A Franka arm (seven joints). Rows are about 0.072 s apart.
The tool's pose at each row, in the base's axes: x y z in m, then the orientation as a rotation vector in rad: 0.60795, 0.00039, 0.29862, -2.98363, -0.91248, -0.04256; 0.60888, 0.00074, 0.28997, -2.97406, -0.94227, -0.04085; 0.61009, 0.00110, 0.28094, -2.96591, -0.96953, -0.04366; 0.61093, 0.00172, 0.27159, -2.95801, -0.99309, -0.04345; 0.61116, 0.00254, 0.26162, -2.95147, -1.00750, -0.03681; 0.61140, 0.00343, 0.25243, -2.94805, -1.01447, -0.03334; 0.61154, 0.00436, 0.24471, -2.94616, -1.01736, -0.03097; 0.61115, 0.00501, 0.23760, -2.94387, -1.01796, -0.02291; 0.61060, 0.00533, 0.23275, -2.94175, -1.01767, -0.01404; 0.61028, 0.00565, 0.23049, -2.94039, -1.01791, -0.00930; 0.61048, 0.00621, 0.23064, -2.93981, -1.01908, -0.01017; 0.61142, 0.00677, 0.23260, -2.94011, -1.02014, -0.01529; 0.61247, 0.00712, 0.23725, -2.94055, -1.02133, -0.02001
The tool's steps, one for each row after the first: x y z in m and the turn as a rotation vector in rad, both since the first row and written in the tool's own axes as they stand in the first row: 0.00069, 0.00034, 0.00867, 0.00094, -0.00108, -0.02004; 0.00160, 0.00083, 0.01773, 0.00010, 0.00035, -0.03829; 0.00234, 0.00090, 0.02711, 0.00049, 0.00015, -0.05421; 0.00267, 0.00047, 0.03710, 0.00348, -0.00348, -0.06424; 0.00307, -0.00002, 0.04632, 0.00518, -0.00533, -0.06914; 0.00345, -0.00062, 0.05406, 0.00649, -0.00654, -0.07126; 0.00326, -0.00128, 0.06118, 0.00996, -0.01088, -0.07202; 0.00283, -0.00180, 0.06602, 0.01369, -0.01570, -0.07220; 0.00267, -0.00221, 0.06828, 0.01576, -0.01825, -0.07258; 0.00315, -0.00257, 0.06815, 0.01576, -0.01767, -0.07342; 0.00431, -0.00253, 0.06623, 0.01419, -0.01472, -0.07404; 0.00552, -0.00229, 0.06161, 0.01251, -0.01207, -0.07472
